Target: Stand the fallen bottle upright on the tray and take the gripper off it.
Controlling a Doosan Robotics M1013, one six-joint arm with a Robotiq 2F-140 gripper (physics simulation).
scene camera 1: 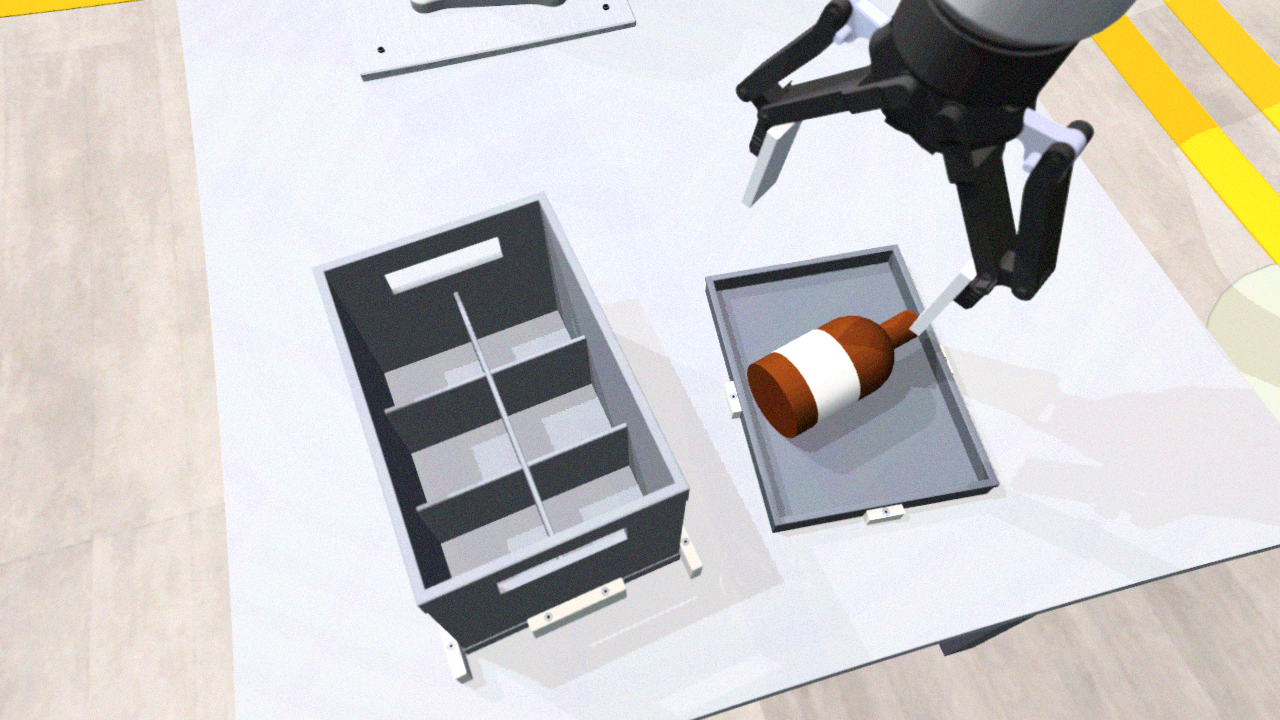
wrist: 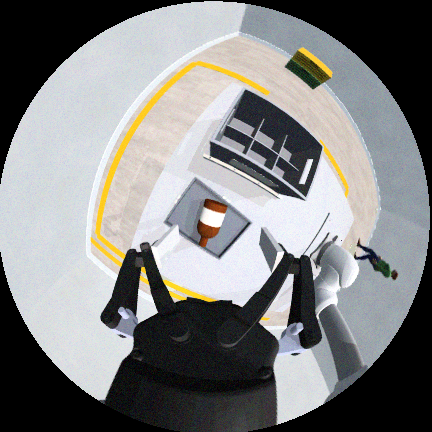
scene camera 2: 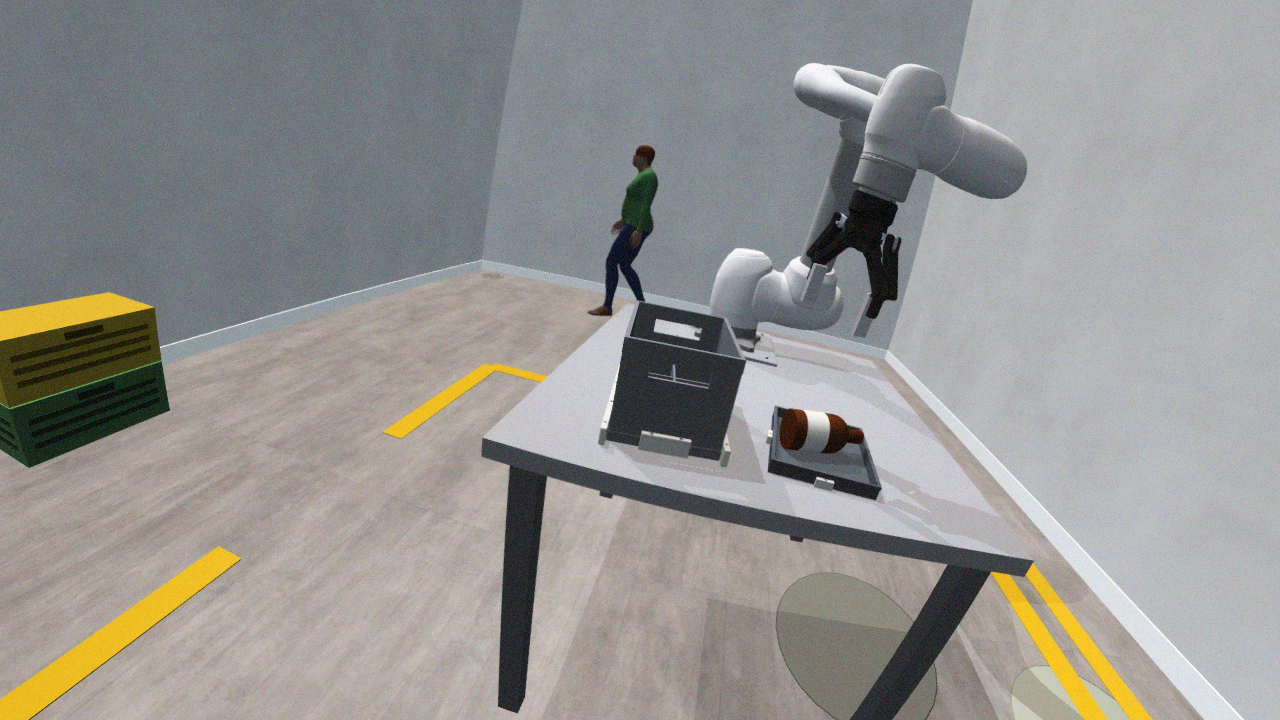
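Seen in the pictures: gripper, fingertip midpoint: (scene camera 1: pixel 840 253) (wrist: pixel 218 234) (scene camera 2: pixel 831 317); arm's base, origin of the base link: (wrist: pixel 322 251).
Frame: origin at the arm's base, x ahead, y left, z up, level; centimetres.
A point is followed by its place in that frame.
A brown bottle (scene camera 1: pixel 827 371) @(x 63.6, y 27.6, z 6.4 cm) (scene camera 2: pixel 814 431) @(x 65.8, y 27.8, z 4.5 cm) (wrist: pixel 212 218) @(x 62.3, y 27.2, z 6.6 cm) with a white label lies on its side on the grey tray (scene camera 1: pixel 930 447) @(x 68.5, y 37.1, z -0.8 cm) (scene camera 2: pixel 859 481) @(x 73.4, y 37.0, z 1.3 cm) (wrist: pixel 187 205) @(x 70.2, y 31.1, z -0.8 cm). In scene camera 1 its base faces the crate side and its neck points to the tray's right wall. My gripper (scene camera 1: pixel 832 266) @(x 63.8, y 25.0, z 24.0 cm) (scene camera 2: pixel 836 315) @(x 63.8, y 25.0, z 24.0 cm) (wrist: pixel 218 234) @(x 63.8, y 25.0, z 24.0 cm) is open and empty, well above the tray and the bottle, towards the robot's side. In scene camera 1 one fingertip overlaps the neck's end, but scene camera 2 shows a wide gap in height between them.
A tall dark crate (scene camera 1: pixel 662 528) @(x 76.5, y 12.1, z 9.4 cm) (scene camera 2: pixel 675 411) @(x 78.6, y 5.4, z 5.9 cm) (wrist: pixel 300 127) @(x 64.1, y -8.7, z 15.2 cm) with thin dividers stands beside the tray. Small light blocks sit against the crate and tray. The arm's mounting plate (scene camera 1: pixel 501 44) @(x 14.6, y 1.1, z -0.2 cm) is at the table's back. A person (scene camera 2: pixel 639 201) (wrist: pixel 381 266) is on the floor beyond the table.
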